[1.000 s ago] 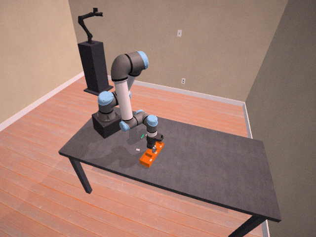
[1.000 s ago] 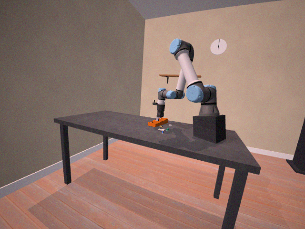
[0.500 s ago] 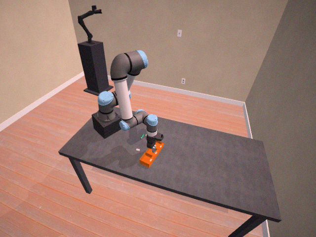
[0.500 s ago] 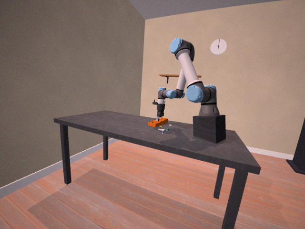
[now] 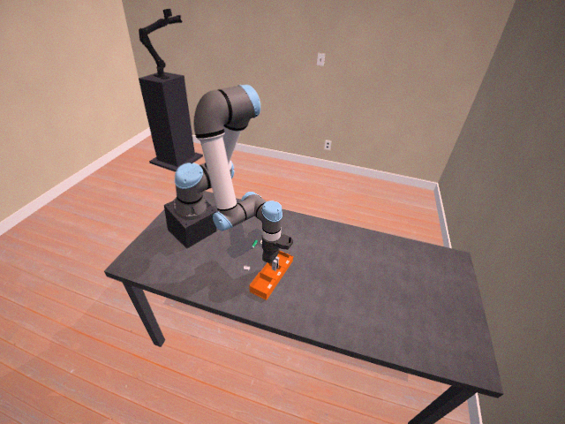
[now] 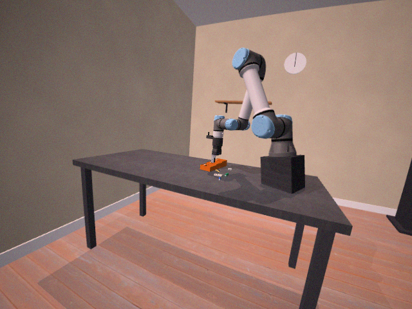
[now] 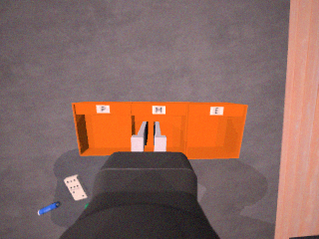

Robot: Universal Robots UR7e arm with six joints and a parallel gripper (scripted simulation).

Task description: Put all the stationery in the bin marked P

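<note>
The orange three-part bin is 30 mm below my hand, 10 mm to the right of it and 10 mm behind it. From my hand the other things lie so: yellow bolt 80 mm to the left, 80 mm behind, 50 mm below; white domino 150 mm to the left, 130 mm behind, 50 mm below; green marker 170 mm behind, 120 mm to the left, 50 mm below.
</note>
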